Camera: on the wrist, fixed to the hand. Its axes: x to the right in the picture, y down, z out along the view.
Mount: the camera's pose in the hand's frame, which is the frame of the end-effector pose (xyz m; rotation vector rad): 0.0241 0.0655 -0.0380 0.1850 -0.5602 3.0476
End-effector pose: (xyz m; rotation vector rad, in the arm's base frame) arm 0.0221 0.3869 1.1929 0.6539 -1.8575 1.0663
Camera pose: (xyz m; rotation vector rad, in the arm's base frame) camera -0.0235 0.4519 1.1967 1.4703 0.7652 -1.0194
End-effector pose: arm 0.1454 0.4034 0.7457 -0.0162 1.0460 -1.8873
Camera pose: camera 0.1637 0.3981 0.6685 0.6511 -0.2464 0.8972
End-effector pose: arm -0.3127 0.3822 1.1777 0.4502 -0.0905 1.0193
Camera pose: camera -0.3599 0.4458 1.1710 -0.2431 0.8166 -1.9653
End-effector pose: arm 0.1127 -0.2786 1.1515 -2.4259 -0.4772 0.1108
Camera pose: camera 0.1629 -0.3394 1.1415 0.5267 -2.6461 -1.5578
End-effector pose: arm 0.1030 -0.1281 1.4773 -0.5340 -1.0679 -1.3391
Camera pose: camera 0.1739 -0.1582 1.4969 -1.2716 0.1738 1.6133
